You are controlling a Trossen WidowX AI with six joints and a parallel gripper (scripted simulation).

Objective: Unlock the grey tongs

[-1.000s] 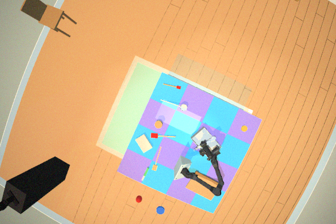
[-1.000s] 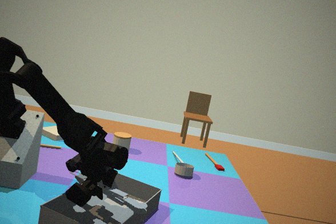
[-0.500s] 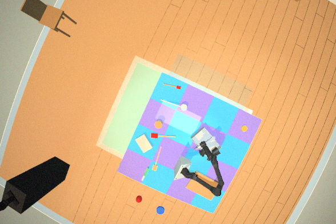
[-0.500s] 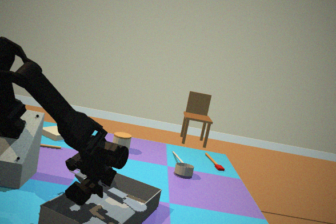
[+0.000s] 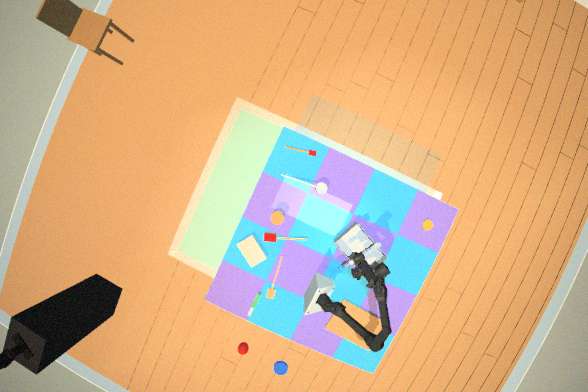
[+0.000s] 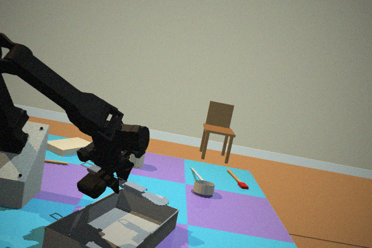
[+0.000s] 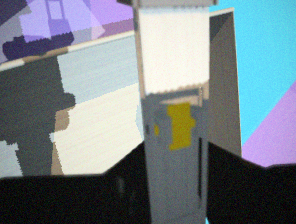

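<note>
Now: the yellow lock piece 30 mm behind my gripper tip and 30 mm above it. The rest, counted from my gripper tip: lidded canister: 10 mm behind, 520 mm to the left, 70 mm below; wooden board: 480 mm behind, 270 mm to the right, 100 mm below; roasting tin: 20 mm ahead, 50 mm to the right, 80 mm below.
</note>
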